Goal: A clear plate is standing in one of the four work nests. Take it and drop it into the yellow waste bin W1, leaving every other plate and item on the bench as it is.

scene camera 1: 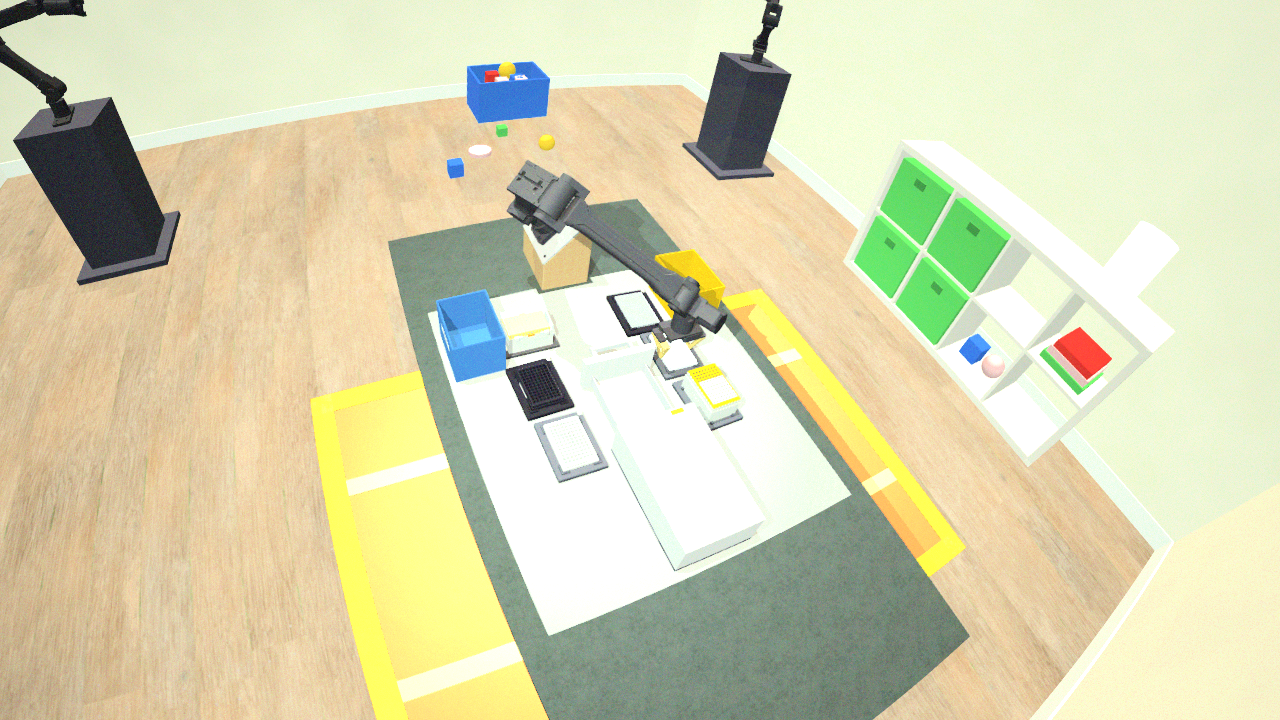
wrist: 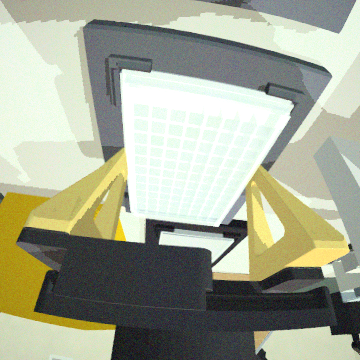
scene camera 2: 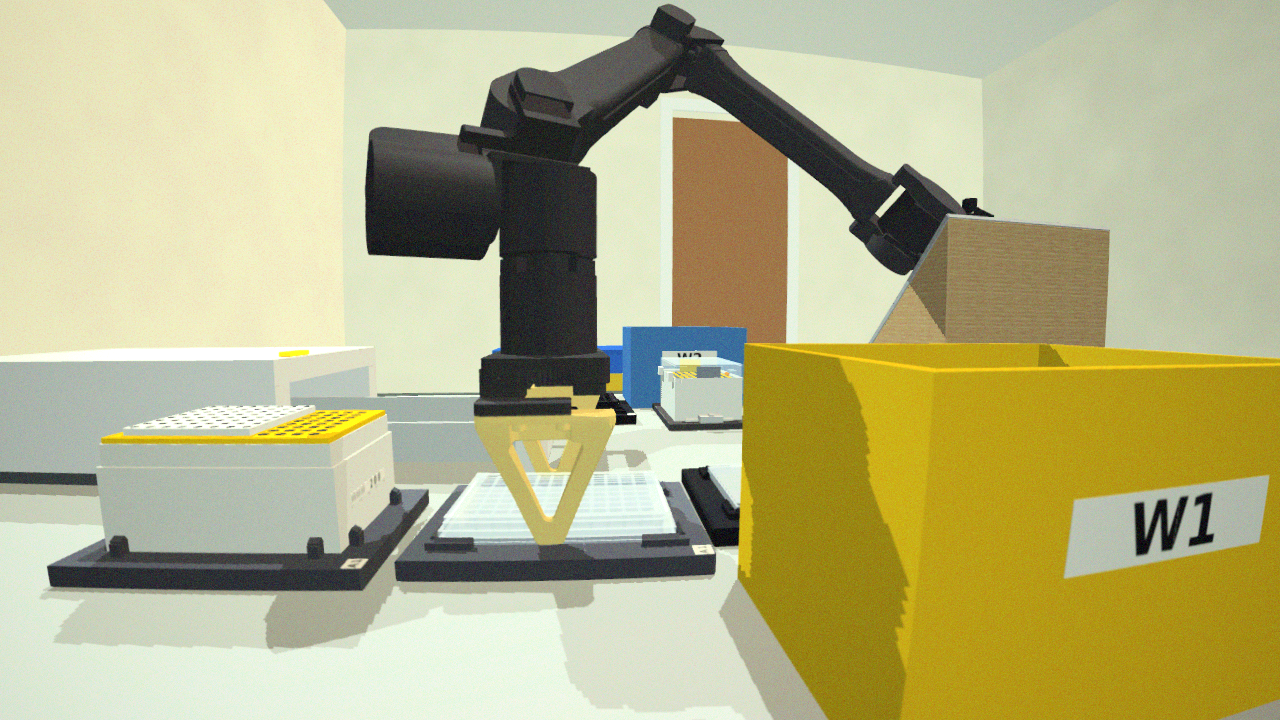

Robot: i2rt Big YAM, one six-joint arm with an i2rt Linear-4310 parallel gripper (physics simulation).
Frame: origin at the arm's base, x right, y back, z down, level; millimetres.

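Seen in the pictures: gripper, between the fingertips: (scene camera 1: pixel 673 352) (wrist: pixel 189 159) (scene camera 2: pixel 552 513); arm's base, origin of its link: (scene camera 2: pixel 972 303).
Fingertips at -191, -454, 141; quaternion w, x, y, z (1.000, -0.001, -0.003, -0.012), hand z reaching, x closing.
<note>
Offsets run from my fingertips to a thing's top centre, as dx, dy, dz.
The clear plate {+0, +6, -14} (scene camera 1: pixel 680 358) (scene camera 2: pixel 617 510) (wrist: pixel 200 130) lies flat in a dark grey nest {-1, +7, -6} (scene camera 2: pixel 483 565) (wrist: pixel 200 55), with the nest's corner stops around it. My gripper (scene camera 1: pixel 675 347) (scene camera 2: pixel 549 505) (wrist: pixel 189 159) points straight down, its yellow fingers set against the plate's two opposite long sides, and is shut on the plate. The plate sits low in the nest; no gap shows beneath it. The yellow bin W1 {-133, +187, -108} (scene camera 1: pixel 705 275) (scene camera 2: pixel 832 501) (wrist: pixel 20 260) stands beside this nest, at the right in scene camera 2.
A tip box {-9, -172, -64} (scene camera 1: pixel 713 392) (scene camera 2: pixel 223 501) stands on the other side of the nest. Another plate {+26, +177, -8} (scene camera 1: pixel 637 310) (wrist: pixel 195 242) sits in a black nest nearby. A white instrument {+188, -380, -94} (scene camera 1: pixel 684 474), black rack {+379, +4, -14} (scene camera 1: pixel 539 386), white plate {+369, -177, -14} (scene camera 1: pixel 571 445) and blue bin {+505, +179, -108} (scene camera 1: pixel 474 349) (scene camera 2: pixel 640 367) also stand on the bench.
</note>
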